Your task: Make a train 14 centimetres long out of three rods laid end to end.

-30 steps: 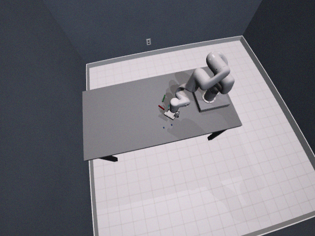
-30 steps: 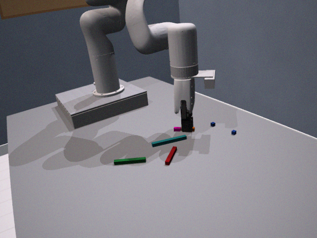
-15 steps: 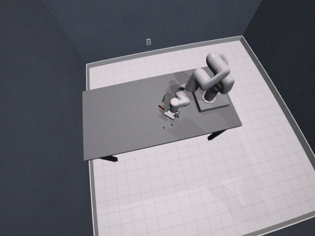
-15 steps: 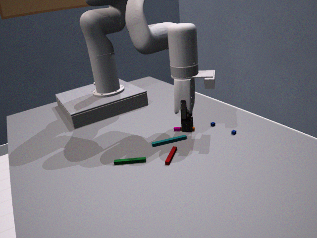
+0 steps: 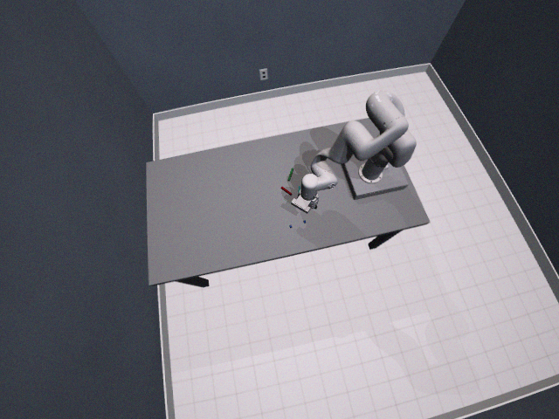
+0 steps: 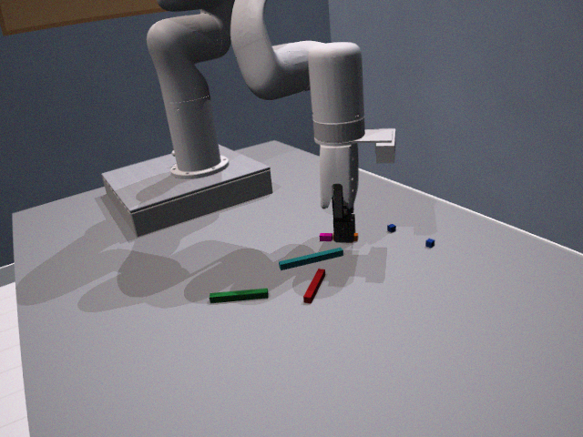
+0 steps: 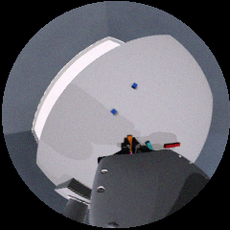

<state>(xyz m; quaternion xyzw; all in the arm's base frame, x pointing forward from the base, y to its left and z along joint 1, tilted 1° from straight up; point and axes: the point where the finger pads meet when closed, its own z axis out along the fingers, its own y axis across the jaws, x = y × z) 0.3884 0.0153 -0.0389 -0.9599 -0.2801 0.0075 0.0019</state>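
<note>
My hand is 2 cm above the orange rod. Also, from my hand: red rod: 13 cm to the right, 6 cm ahead, 2 cm below; turquoise rod: 8 cm to the right, 2 cm below; magenta rod: 3 cm behind, 2 cm to the right, 2 cm below.
</note>
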